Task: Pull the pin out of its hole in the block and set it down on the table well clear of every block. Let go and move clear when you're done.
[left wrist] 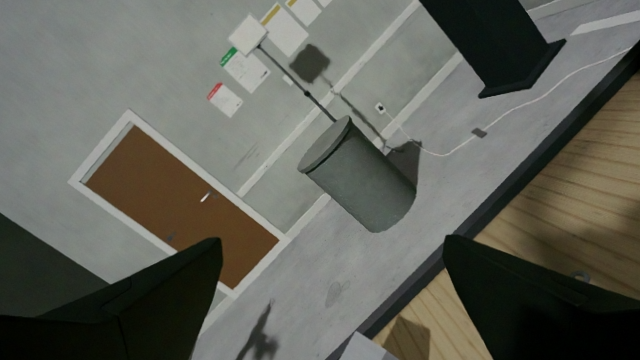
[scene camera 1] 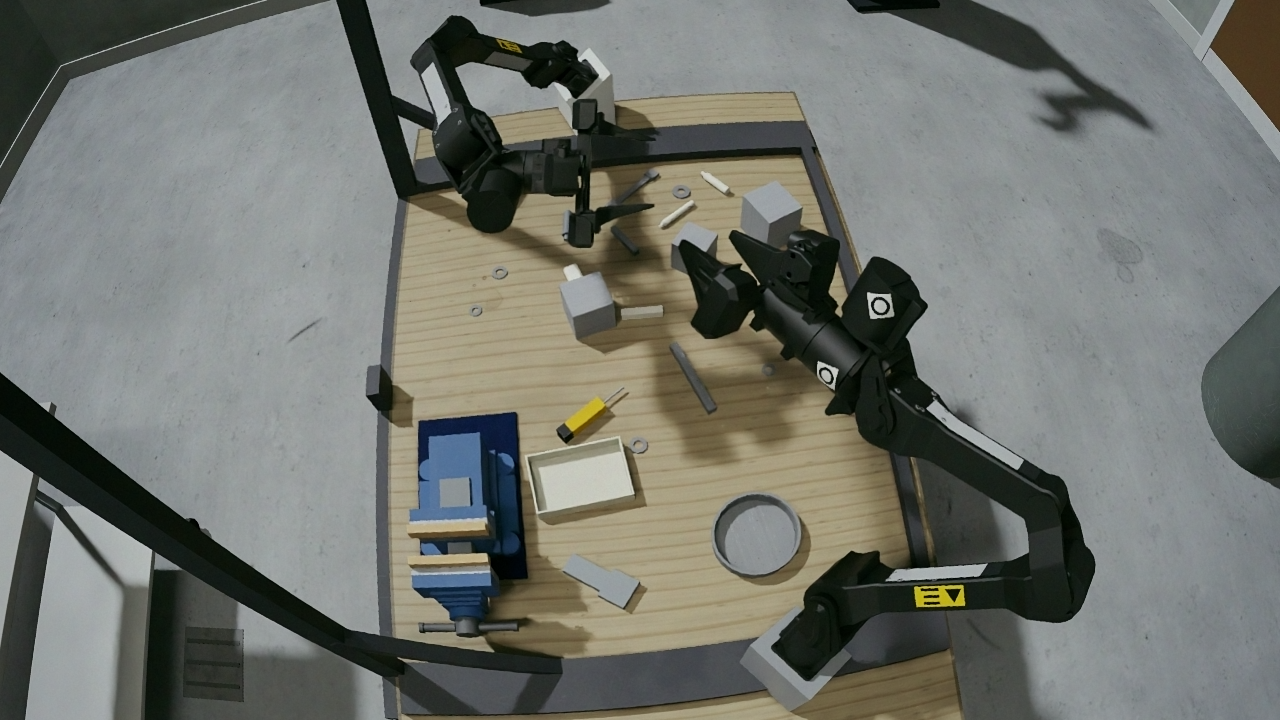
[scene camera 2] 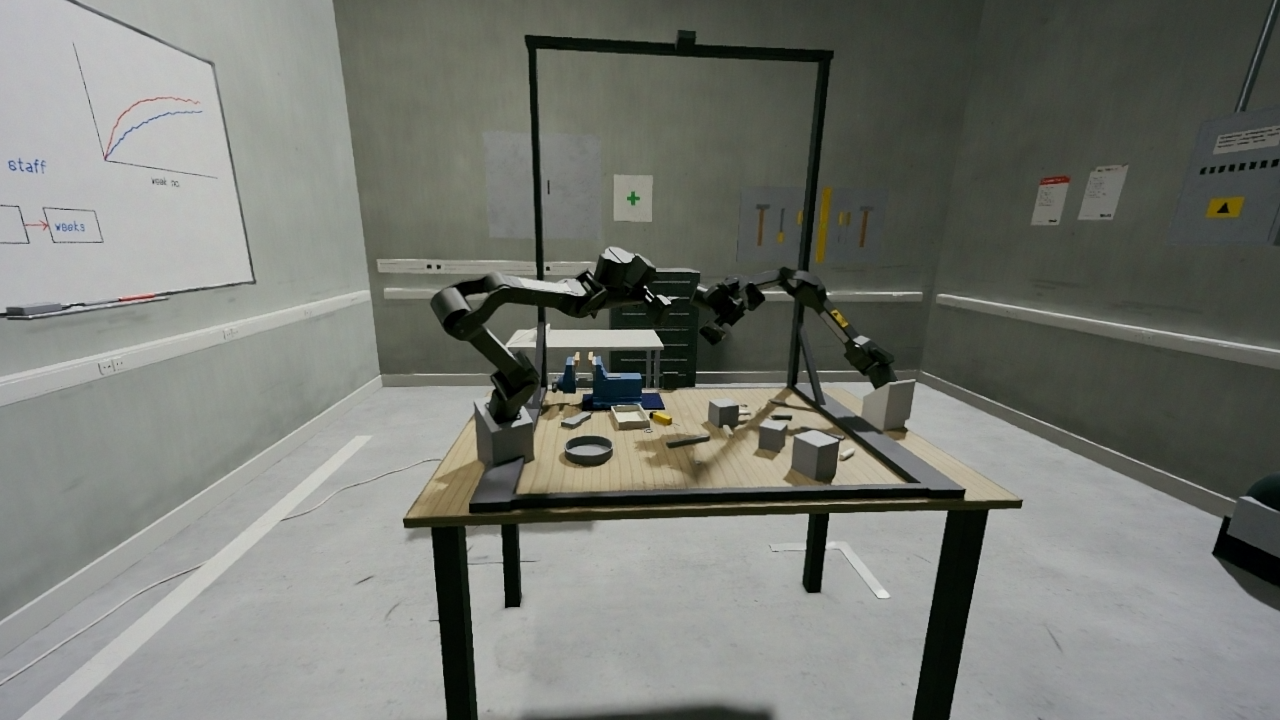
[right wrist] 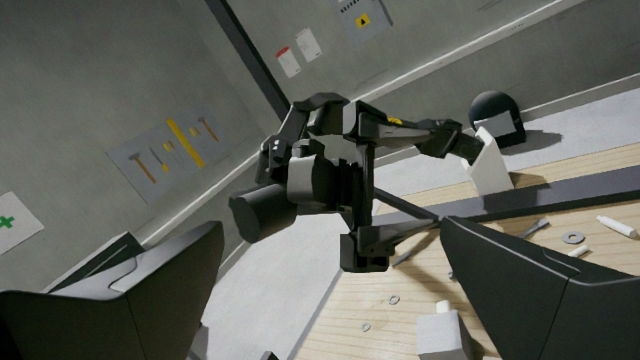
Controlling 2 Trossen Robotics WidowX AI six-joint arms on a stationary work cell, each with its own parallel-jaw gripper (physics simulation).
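Pixels of known places: left gripper, fingertip midpoint: (left wrist: 334,247) (scene camera 1: 655,172) (scene camera 2: 736,320) (right wrist: 436,176); right gripper, fingertip midpoint: (scene camera 1: 706,237) (scene camera 2: 667,288) (right wrist: 333,230); left arm's base, link origin: (scene camera 1: 581,78) (right wrist: 475,150); right arm's base, link origin: (scene camera 1: 803,651) (scene camera 2: 503,410).
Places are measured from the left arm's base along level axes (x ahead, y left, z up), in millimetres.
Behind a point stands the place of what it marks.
Observation:
A grey block (scene camera 1: 588,306) {x 452, y -176, z -45 mm} (scene camera 2: 723,411) {x 450, y -140, z -58 mm} (right wrist: 440,336) {x 439, y -167, z -44 mm} stands near the middle of the table. A cream peg (scene camera 1: 572,272) {x 362, y -166, z -77 mm} (right wrist: 443,306) {x 359, y -163, z -76 mm} shows at its far side and a longer cream peg (scene camera 1: 640,312) {x 464, y -102, z -92 mm} at its right side in scene camera 1; I cannot tell which of them sits in a hole. My left gripper (scene camera 1: 652,171) {x 473, y -77, z 206 mm} (left wrist: 334,247) {x 473, y -77, z 206 mm} is open and empty, raised above the far part of the table. My right gripper (scene camera 1: 708,239) {x 652, y -106, z 288 mm} is open and empty, raised above the table to the right of the block.
Two more grey blocks (scene camera 1: 694,247) (scene camera 1: 770,212) {x 423, y 141, z -24 mm} stand far right in scene camera 1. Loose cream pegs (scene camera 1: 676,214) {x 312, y 35, z -95 mm} (scene camera 1: 715,182) {x 276, y 128, z -92 mm}, washers and dark bars lie about. A screwdriver (scene camera 1: 584,417) {x 590, y -245, z -87 mm}, a cream tray (scene camera 1: 581,479) {x 667, y -285, z -102 mm}, a blue vise (scene camera 1: 460,465) {x 620, y -428, z -19 mm} and a round dish (scene camera 1: 757,534) {x 844, y -110, z -102 mm} are nearer.

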